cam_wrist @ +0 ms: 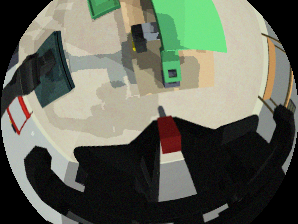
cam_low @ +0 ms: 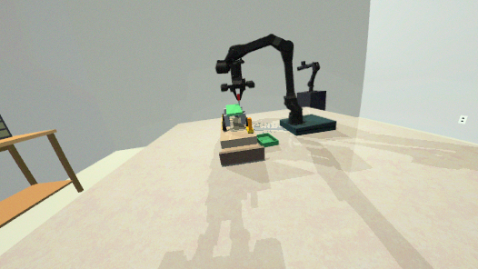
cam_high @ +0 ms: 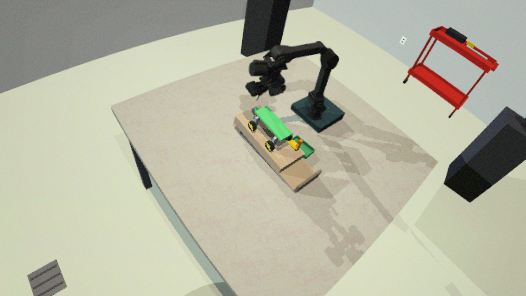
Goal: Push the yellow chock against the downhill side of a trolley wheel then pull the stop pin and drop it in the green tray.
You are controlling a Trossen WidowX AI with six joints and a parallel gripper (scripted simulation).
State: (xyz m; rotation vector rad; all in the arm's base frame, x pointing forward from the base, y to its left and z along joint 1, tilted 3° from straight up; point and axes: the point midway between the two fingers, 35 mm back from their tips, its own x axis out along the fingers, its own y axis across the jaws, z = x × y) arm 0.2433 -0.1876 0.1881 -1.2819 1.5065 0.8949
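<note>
Right now the green tray is 30 mm behind my gripper tip, 270 mm to the left of it and 190 mm below it. The rest, counted from my gripper tip: yellow chock (40 mm ahead, 250 mm to the left, 100 mm below); then red-headed stop pin (right at my gripper tip); then green-topped trolley (70 mm ahead, 140 mm to the left, 70 mm below).
</note>
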